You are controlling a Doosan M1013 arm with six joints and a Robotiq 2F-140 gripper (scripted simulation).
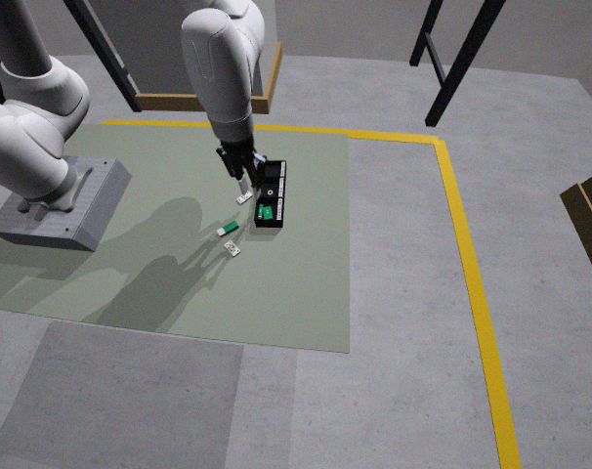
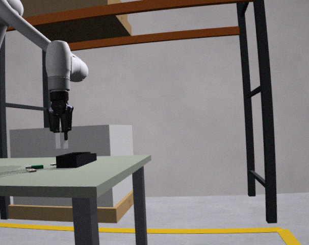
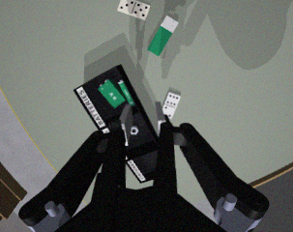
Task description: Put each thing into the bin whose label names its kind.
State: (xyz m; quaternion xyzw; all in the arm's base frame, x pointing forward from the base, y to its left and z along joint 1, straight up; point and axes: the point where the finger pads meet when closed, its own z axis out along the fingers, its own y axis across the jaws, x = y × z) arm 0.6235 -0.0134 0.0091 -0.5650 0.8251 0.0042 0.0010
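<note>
Now: the green-and-white stick 80 mm behind my hand, 90 mm to the right of it and 100 mm below it. From my hand the other things lie so: cylindrical battery: 20 mm ahead, 30 mm to the right, 90 mm below; then green battery: 50 mm ahead, 50 mm to the right, 90 mm below; then nut: 50 mm ahead, 50 mm to the left, 90 mm below.
</note>
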